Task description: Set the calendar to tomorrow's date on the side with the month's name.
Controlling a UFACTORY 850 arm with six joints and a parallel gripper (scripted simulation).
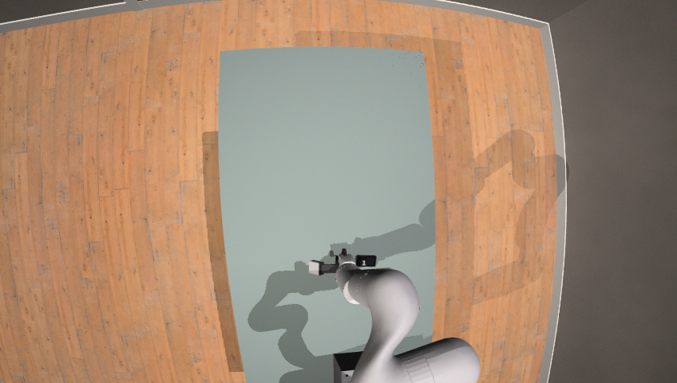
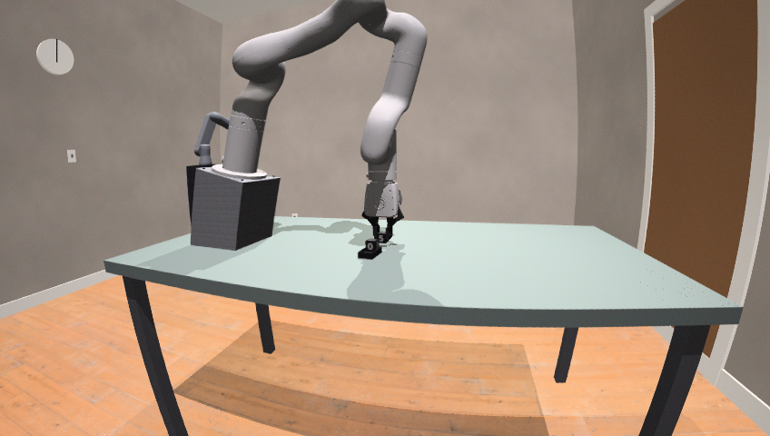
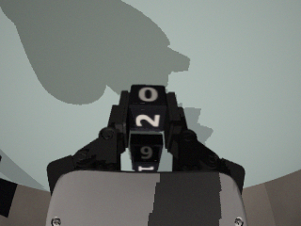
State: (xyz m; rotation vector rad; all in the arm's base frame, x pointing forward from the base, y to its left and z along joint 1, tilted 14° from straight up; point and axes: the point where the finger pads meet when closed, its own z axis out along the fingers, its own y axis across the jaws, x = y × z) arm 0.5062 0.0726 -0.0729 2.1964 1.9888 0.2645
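The black tray is 10 mm behind my hand, 110 mm to the right of it and 30 mm below it. Round my hand: black cube (10 mm below).
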